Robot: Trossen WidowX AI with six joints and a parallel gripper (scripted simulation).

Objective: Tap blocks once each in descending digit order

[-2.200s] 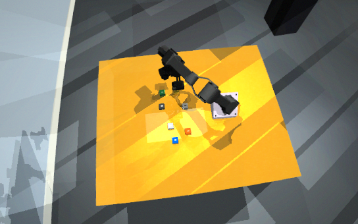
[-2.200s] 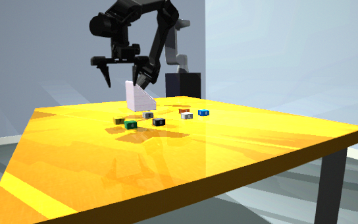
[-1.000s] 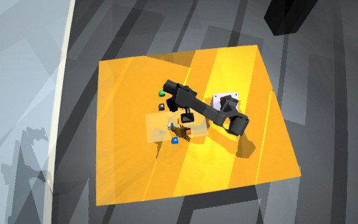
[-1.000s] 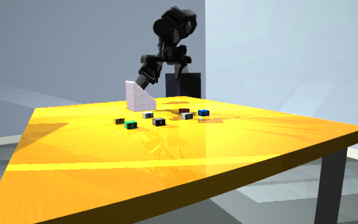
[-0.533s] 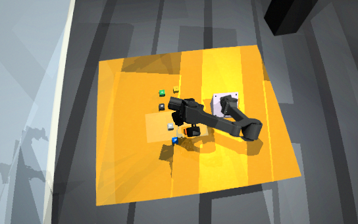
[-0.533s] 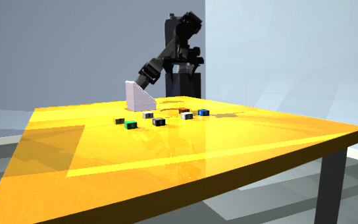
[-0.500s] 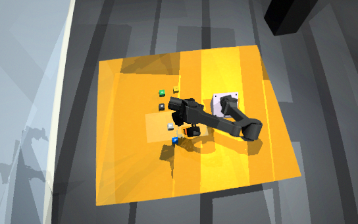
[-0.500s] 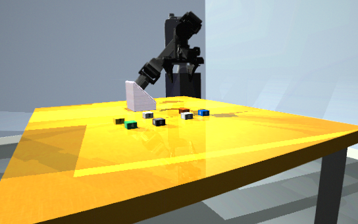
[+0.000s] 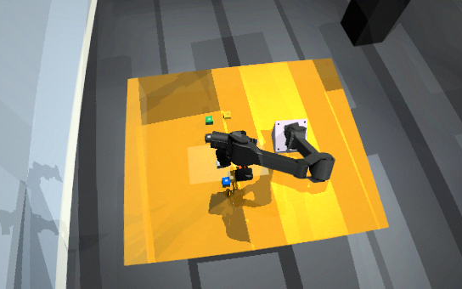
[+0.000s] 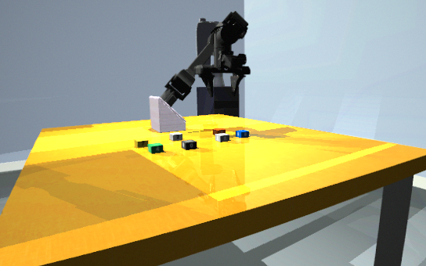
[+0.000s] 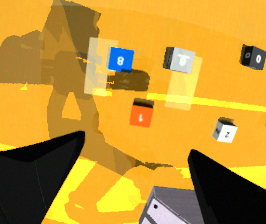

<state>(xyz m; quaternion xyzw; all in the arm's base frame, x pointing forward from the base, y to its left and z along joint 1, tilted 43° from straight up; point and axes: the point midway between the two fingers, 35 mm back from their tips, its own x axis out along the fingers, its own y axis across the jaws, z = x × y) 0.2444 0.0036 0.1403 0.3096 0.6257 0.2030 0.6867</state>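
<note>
Right now the blue block is 70 mm ahead of my gripper tip, 30 mm to the left of it and 120 mm below it. The rest, counted from my gripper tip: grey block 70 mm ahead, 60 mm to the right, 120 mm below; orange block 20 mm behind, 10 mm to the right, 120 mm below; white block 40 mm behind, 160 mm to the right, 120 mm below.
</note>
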